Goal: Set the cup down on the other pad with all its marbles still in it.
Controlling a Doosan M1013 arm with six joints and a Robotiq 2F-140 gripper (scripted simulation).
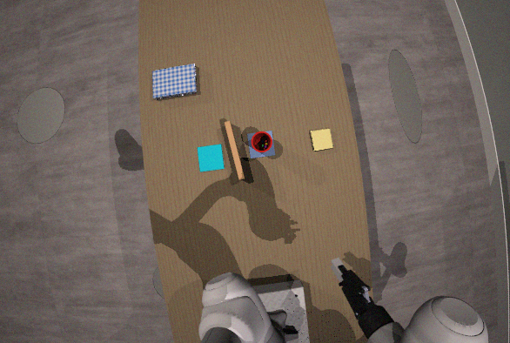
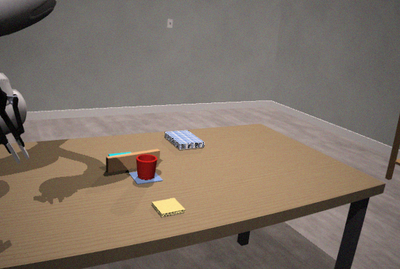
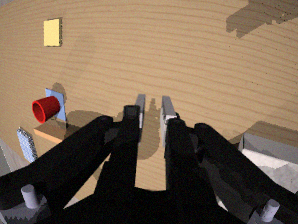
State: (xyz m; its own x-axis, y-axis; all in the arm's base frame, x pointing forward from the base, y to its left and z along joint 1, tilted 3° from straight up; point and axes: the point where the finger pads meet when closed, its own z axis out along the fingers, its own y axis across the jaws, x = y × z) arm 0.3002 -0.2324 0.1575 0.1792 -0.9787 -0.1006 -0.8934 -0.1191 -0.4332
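My gripper is now 41 cm short of the red cup, 22 cm to the right of it and 19 cm above it. Also, from my hand: yellow flat block 42 cm ahead, 1 cm to the right, 21 cm below; wooden rail 38 cm ahead, 32 cm to the left, 20 cm below; blue pad 41 cm ahead, 22 cm to the left, 22 cm below.
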